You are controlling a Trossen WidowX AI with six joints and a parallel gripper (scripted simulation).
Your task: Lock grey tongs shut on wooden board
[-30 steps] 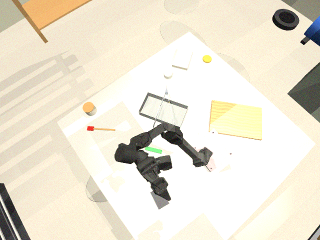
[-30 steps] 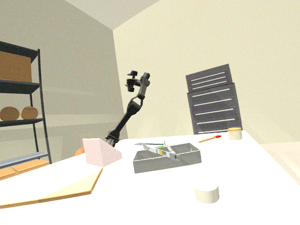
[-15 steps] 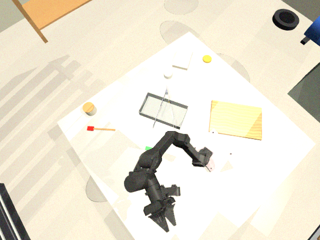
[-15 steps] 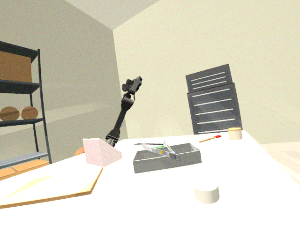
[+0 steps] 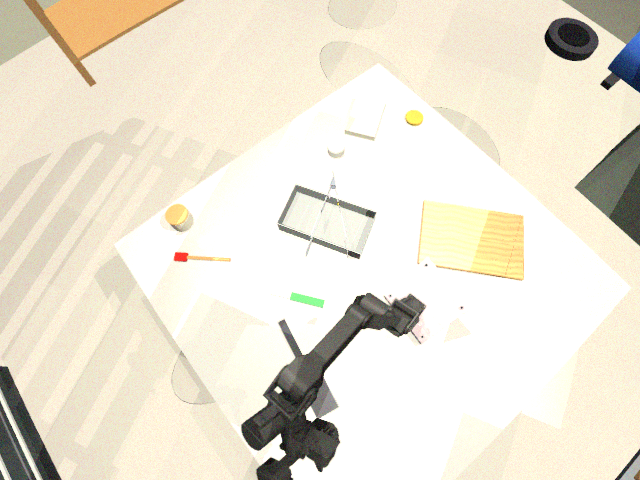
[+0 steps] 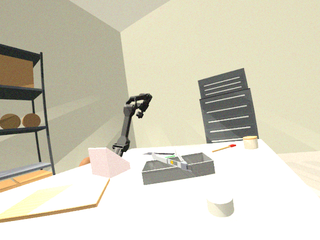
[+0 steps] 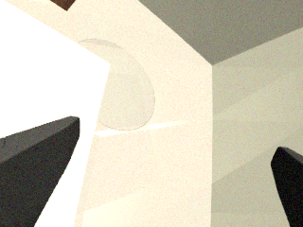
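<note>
Now: gripper tip 56 cm to the left of the grey roasting tin, 49 cm short of it and 33 cm above it. Round my gripper tip: wooden board (86 cm to the right, 35 cm below, 8 cm ahead); tan-lidded jar (88 cm ahead, 33 cm below, 21 cm to the right); black spatula (36 cm below, 18 cm ahead, 16 cm to the right).
</note>
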